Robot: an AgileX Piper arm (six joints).
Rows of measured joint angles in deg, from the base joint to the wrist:
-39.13, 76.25, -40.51, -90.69, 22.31, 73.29
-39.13, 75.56, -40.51, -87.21, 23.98, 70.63
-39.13, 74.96, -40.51, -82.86, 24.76, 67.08
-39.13, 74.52, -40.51, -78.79, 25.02, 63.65
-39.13, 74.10, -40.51, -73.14, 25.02, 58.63
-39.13, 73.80, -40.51, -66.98, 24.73, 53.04
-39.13, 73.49, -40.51, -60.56, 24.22, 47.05
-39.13, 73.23, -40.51, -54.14, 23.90, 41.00
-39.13, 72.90, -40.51, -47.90, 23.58, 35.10
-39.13, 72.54, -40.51, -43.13, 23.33, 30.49
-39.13, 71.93, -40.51, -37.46, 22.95, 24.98
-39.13, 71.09, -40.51, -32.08, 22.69, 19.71
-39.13, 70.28, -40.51, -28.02, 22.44, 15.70
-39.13, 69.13, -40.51, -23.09, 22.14, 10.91
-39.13, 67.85, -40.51, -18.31, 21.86, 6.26
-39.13, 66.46, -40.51, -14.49, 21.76, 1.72
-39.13, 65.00, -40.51, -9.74, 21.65, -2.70
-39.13, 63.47, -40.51, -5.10, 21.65, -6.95
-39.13, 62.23, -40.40, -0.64, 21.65, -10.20
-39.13, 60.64, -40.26, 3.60, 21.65, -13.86
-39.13, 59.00, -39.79, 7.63, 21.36, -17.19
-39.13, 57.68, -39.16, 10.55, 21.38, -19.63
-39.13, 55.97, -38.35, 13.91, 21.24, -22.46
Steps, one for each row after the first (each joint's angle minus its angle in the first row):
0.00, -0.69, 0.00, 3.48, 1.67, -2.66
0.00, -1.29, 0.00, 7.83, 2.45, -6.21
0.00, -1.73, 0.00, 11.90, 2.71, -9.64
0.00, -2.15, 0.00, 17.55, 2.71, -14.66
0.00, -2.45, 0.00, 23.71, 2.42, -20.25
0.00, -2.76, 0.00, 30.13, 1.91, -26.24
0.00, -3.02, 0.00, 36.55, 1.59, -32.29
0.00, -3.35, 0.00, 42.79, 1.27, -38.19
0.00, -3.71, 0.00, 47.56, 1.02, -42.80
0.00, -4.32, 0.00, 53.23, 0.64, -48.31
0.00, -5.16, 0.00, 58.61, 0.38, -53.58
0.00, -5.97, 0.00, 62.67, 0.13, -57.59
0.00, -7.12, 0.00, 67.60, -0.17, -62.38
0.00, -8.40, 0.00, 72.38, -0.45, -67.03
0.00, -9.79, 0.00, 76.20, -0.55, -71.57
0.00, -11.25, 0.00, 80.95, -0.66, -75.99
0.00, -12.78, 0.00, 85.59, -0.66, -80.24
0.00, -14.02, 0.11, 90.05, -0.66, -83.49
0.00, -15.61, 0.25, 94.29, -0.66, -87.15
0.00, -17.25, 0.72, 98.32, -0.95, -90.48
0.00, -18.57, 1.35, 101.24, -0.93, -92.92
0.00, -20.28, 2.16, 104.60, -1.07, -95.75

